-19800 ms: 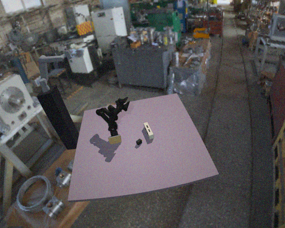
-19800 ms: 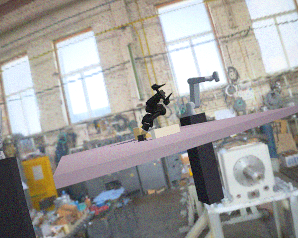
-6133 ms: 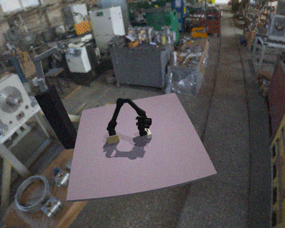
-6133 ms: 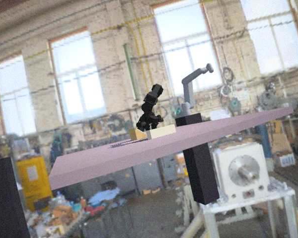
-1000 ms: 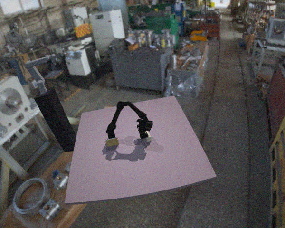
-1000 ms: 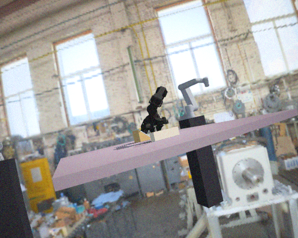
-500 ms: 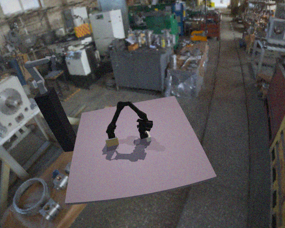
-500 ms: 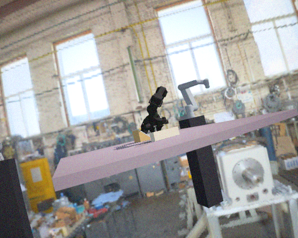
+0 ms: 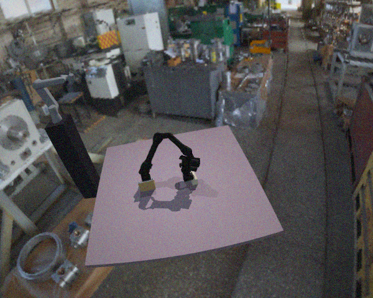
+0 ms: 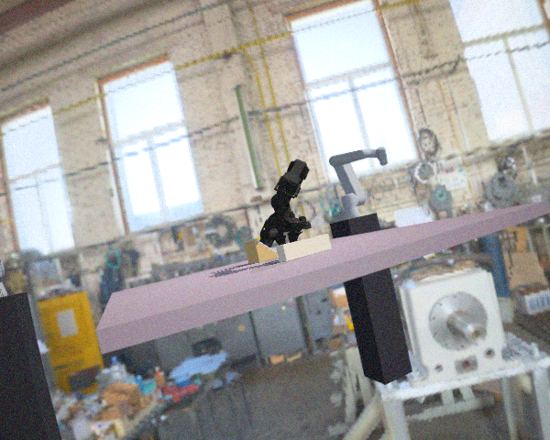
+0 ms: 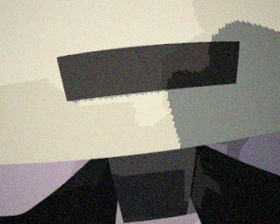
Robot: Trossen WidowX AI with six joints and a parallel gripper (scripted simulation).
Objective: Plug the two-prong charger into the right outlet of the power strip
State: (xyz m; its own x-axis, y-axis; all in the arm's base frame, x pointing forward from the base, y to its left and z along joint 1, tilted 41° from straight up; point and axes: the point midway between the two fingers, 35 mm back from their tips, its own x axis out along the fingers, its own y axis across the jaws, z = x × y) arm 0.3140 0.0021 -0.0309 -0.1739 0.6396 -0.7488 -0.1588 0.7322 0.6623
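My gripper tip is 20 mm short of the black two-prong charger and 10 mm below it.
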